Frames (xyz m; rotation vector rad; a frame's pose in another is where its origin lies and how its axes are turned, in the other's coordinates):
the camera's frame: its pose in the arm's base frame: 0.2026 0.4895 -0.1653 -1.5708 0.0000 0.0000
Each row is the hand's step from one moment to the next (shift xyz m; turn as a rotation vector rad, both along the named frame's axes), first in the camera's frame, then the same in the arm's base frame.
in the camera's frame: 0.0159 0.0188 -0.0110 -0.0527 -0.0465 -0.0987
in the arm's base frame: 0.0159 -0.0110 -0.0188 -0.0527 -0.0987 0.0465
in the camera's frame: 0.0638 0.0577 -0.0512 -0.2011 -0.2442 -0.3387
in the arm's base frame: 0.0638 -0.0512 -0.0577 -0.2011 -0.3387 0.2442
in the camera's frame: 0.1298 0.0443 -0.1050 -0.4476 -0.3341 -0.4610
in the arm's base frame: 0.1298 -0.1050 -0.0443 -0.4476 -0.4610 0.3341
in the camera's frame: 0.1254 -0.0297 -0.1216 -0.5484 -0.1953 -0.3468
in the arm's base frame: 0.1254 -0.1216 0.0297 -0.5484 -0.3468 0.1953
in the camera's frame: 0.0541 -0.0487 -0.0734 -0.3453 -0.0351 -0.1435
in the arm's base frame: 0.0541 -0.0734 0.0487 -0.3453 -0.1435 0.0351
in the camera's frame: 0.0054 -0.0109 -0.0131 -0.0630 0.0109 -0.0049
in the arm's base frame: 0.0054 -0.0131 0.0109 -0.0630 -0.0049 -0.0109
